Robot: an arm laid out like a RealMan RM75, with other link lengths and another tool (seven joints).
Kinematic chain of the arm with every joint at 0, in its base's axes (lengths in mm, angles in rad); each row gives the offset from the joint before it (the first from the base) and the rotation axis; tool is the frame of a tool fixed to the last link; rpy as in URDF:
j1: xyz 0 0 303 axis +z
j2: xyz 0 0 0 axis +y
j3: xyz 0 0 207.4 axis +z
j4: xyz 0 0 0 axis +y
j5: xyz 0 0 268.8 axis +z
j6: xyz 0 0 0 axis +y
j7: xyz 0 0 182.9 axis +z
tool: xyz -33 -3 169 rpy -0.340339 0 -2.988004
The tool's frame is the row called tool.
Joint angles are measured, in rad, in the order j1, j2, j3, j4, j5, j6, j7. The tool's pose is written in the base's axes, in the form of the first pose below.
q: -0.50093, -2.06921, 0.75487, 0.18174, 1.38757, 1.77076, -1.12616
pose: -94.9 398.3 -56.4 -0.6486 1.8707 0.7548
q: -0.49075, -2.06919, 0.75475, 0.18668, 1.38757, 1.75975, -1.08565
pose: -101.9 401.5 -57.0 -0.6189 1.8786 0.7997
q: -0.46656, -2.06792, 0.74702, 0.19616, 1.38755, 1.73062, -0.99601
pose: -120.4 410.9 -56.6 -0.5582 1.8924 0.9093
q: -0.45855, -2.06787, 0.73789, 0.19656, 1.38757, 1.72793, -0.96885
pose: -125.3 413.3 -54.2 -0.5405 1.8879 0.9423
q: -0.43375, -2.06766, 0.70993, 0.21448, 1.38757, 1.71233, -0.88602
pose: -141.9 424.0 -44.1 -0.4717 1.8805 1.0555
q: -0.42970, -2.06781, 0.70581, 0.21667, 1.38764, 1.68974, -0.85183
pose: -150.3 429.9 -45.0 -0.4513 1.8902 1.1018
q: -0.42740, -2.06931, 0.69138, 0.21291, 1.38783, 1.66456, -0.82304
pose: -159.5 437.2 -44.8 -0.4462 1.8909 1.1507
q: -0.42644, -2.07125, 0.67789, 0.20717, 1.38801, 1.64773, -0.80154
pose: -165.9 442.2 -44.4 -0.4452 1.8878 1.1855
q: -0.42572, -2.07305, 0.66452, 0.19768, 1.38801, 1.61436, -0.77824
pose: -177.2 449.4 -46.8 -0.4565 1.8924 1.2318
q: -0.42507, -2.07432, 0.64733, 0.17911, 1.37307, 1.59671, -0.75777
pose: -185.3 455.7 -43.8 -0.4757 1.8713 1.2742
